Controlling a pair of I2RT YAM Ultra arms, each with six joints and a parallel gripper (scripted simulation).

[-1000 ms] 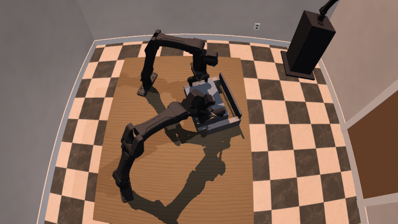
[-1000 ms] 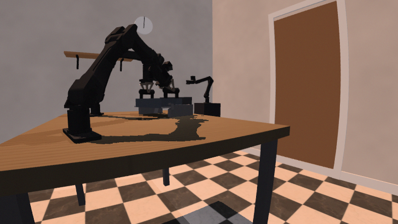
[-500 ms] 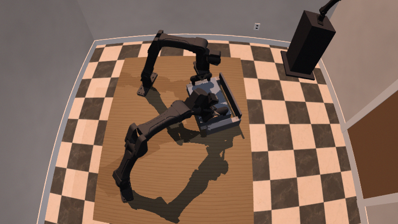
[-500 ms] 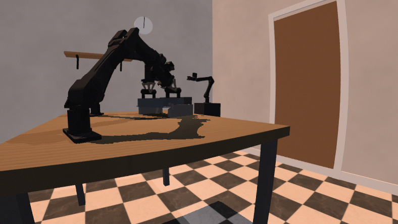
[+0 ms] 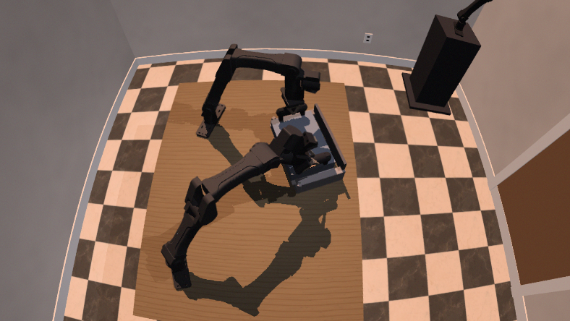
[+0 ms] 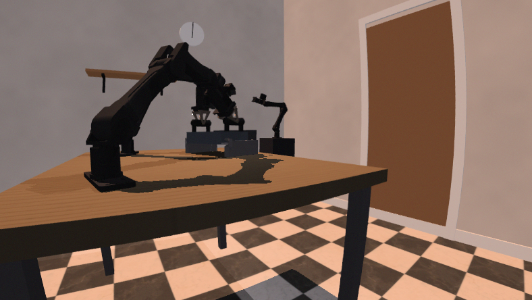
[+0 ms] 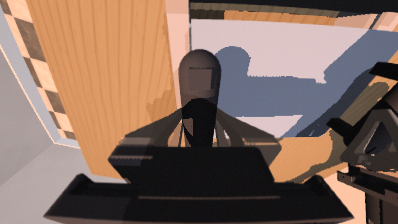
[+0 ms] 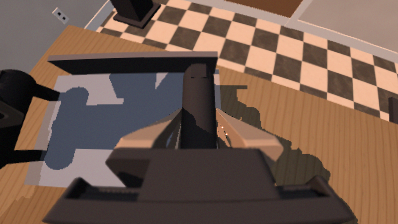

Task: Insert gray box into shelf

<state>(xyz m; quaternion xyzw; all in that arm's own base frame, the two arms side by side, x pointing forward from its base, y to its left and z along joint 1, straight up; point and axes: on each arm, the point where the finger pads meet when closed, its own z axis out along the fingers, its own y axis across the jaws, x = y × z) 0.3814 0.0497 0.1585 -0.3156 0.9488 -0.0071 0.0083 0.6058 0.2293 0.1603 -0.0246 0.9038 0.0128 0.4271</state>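
Right now the gray box is 5 cm ahead of my left hand, 11 cm to the right of it and 5 cm below it. The rest, counted from my left hand: shelf back wall 16 cm ahead, 7 cm to the right, 8 cm below.
Right now my right hand is 50 mm past the gray box, 110 mm to the right of it and 50 mm above it. The rest, counted from my right hand: shelf back wall: 60 mm ahead, 160 mm to the left, 80 mm below.
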